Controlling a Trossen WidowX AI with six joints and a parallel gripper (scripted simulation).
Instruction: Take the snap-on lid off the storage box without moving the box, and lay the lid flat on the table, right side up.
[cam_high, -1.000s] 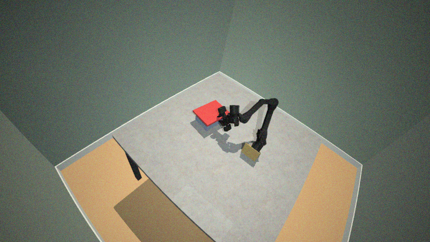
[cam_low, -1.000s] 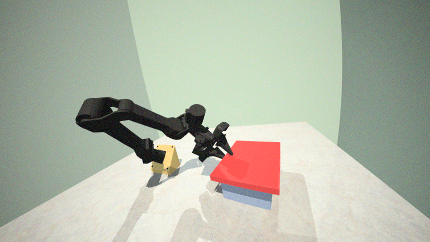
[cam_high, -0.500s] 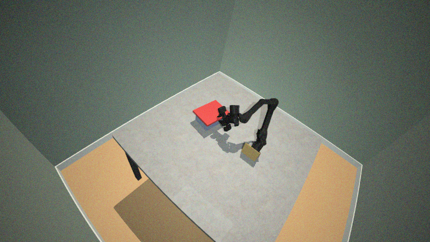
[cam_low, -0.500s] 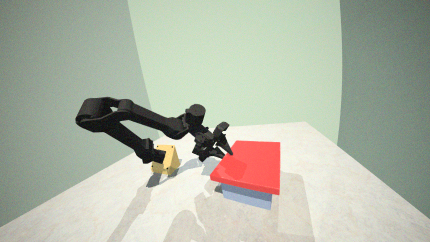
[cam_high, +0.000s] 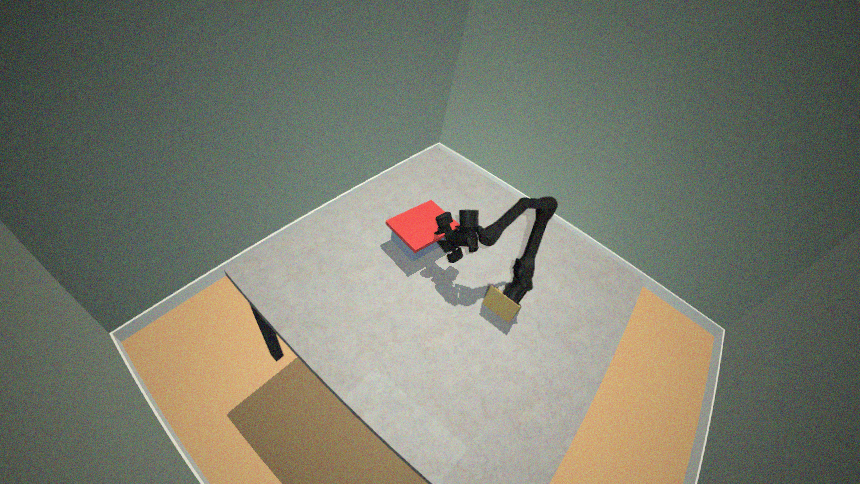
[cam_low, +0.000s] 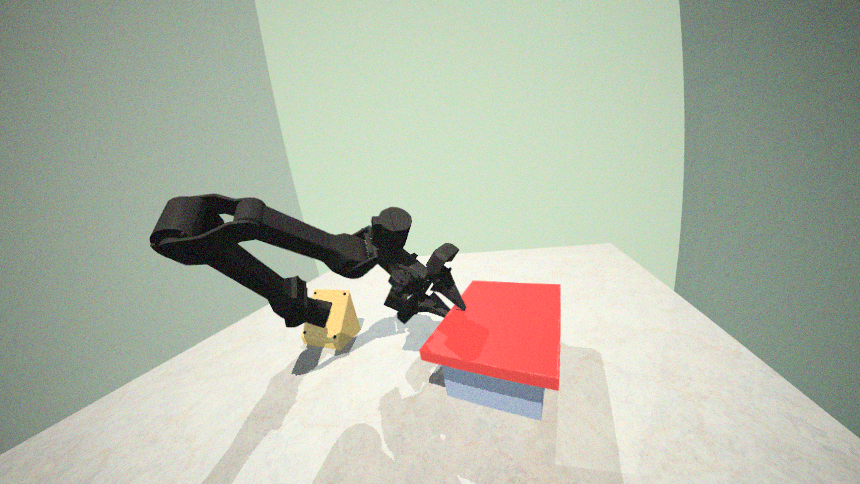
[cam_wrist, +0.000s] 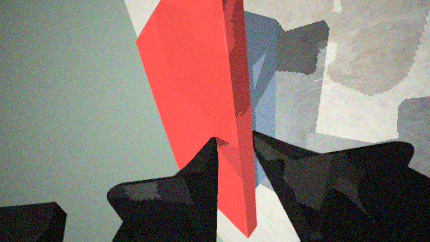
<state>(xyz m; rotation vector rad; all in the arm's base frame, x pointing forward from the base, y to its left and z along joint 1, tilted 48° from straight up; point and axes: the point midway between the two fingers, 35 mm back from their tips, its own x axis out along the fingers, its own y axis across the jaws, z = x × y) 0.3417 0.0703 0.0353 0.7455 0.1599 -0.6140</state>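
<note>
The lid lies 8 cm ahead of my gripper tip and 1 cm above it. Also, from my gripper tip: pale blue storage box 8 cm ahead, 4 cm below.
</note>
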